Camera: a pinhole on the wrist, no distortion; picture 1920 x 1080 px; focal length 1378.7 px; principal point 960.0 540.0 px. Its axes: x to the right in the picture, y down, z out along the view. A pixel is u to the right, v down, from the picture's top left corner.
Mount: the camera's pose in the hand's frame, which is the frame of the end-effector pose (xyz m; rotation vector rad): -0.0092 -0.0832 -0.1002 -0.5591 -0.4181 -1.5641
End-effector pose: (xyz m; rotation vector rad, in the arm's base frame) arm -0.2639 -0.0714 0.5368 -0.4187 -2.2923 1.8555
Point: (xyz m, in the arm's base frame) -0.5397 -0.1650 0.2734
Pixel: outside the picture
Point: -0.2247 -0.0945 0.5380
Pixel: 937 35
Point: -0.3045 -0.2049 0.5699
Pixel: 1769 447
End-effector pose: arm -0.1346 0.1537 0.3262 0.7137 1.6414 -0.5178
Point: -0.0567 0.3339 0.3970
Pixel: outside the picture
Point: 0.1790 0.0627 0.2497
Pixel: 1081 519
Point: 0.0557 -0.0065 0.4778
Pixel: outside the picture
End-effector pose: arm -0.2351 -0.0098 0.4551 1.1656 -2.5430 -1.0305
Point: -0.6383 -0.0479 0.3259
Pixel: outside the picture
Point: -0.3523 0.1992 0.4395
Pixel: 812 168
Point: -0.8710 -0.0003 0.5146
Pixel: outside the picture
